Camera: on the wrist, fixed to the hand. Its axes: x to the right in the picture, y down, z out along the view.
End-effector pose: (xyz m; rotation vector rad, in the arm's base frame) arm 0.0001 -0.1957 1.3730 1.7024 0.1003 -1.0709
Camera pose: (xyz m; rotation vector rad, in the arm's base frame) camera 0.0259 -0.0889 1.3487 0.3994 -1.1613 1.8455
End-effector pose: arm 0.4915 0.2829 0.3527 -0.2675 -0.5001 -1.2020
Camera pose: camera 0.4649 0.2308 0.2566 -0.1694 0.9540 1.5958
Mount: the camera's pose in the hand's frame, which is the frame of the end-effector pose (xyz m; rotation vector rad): -0.0129 -0.0491 -0.1004 0.1670 -1.0532 -2.9530
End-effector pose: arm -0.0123 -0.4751 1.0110 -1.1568 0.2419 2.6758
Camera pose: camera 0.0791 -0.4530 0.9493 0.4817 -0.7389 0.0554
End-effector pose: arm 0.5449 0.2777 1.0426 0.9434 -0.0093 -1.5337
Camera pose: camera 0.5584 0.3503 0.9577 0.4239 -0.3229 1.6413
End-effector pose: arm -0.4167 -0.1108 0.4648 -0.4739 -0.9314 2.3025
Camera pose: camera -0.3350 -0.0407 0.4321 1.4152 -0.4961 -0.4537
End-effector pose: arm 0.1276 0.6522 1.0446 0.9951 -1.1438 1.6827
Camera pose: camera 0.1629 0.7561 1.0197 1.6717 0.6579 -1.2504
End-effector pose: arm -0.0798 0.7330 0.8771 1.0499 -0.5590 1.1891
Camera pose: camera -0.0542 0.8148 0.8043 1.1335 0.6147 -1.9572
